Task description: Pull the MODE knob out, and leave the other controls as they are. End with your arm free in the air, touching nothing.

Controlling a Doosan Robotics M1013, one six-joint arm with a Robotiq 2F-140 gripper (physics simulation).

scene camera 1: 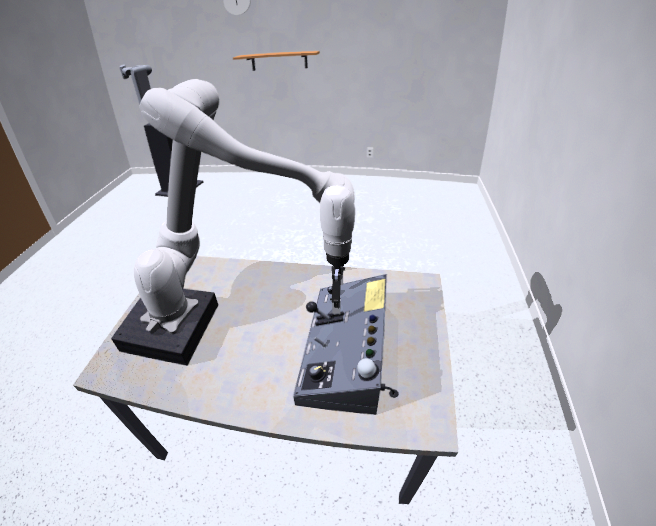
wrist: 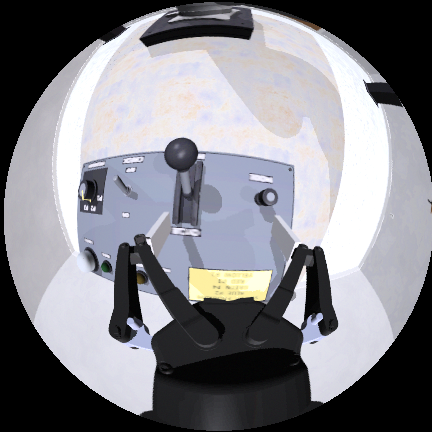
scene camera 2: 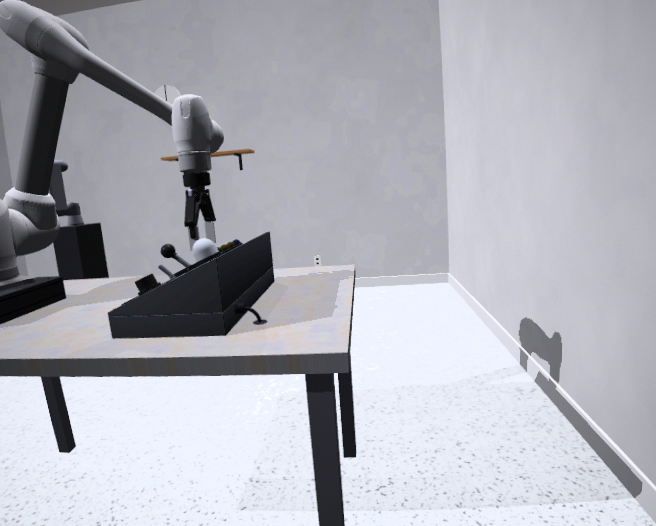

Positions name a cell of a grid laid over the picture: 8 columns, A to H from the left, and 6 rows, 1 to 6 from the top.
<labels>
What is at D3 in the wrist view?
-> A ball-topped lever.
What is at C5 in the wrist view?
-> The gripper.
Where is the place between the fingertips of the gripper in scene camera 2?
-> C3
</labels>
